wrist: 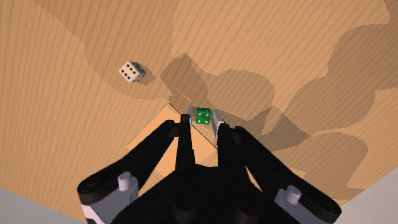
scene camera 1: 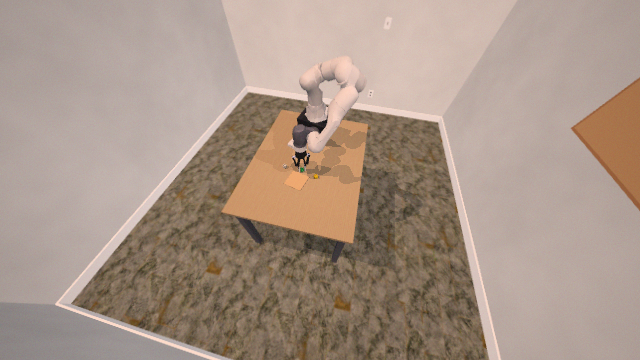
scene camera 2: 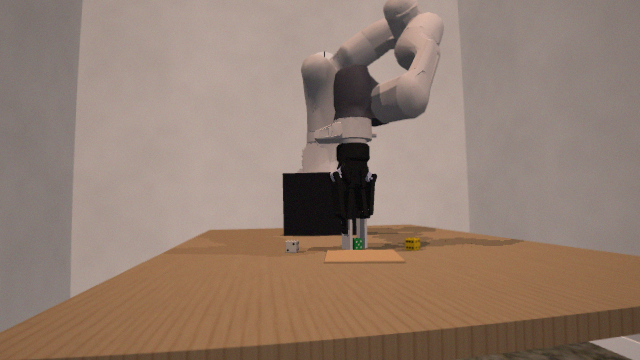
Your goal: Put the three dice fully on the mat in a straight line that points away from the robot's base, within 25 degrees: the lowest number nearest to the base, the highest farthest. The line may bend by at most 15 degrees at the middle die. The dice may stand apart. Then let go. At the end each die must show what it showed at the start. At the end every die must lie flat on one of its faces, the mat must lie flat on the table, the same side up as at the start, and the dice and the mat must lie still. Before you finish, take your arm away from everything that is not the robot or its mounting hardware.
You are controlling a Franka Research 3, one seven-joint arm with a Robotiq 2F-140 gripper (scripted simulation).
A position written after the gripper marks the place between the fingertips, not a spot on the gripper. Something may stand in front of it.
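There's a tan mat [scene camera 2: 333, 256] here, and you get the mat in the wrist view [wrist: 169, 112] as well. The gripper [scene camera 2: 354, 248] is there with it, and that same gripper can be seen in the wrist view [wrist: 202, 114] too.
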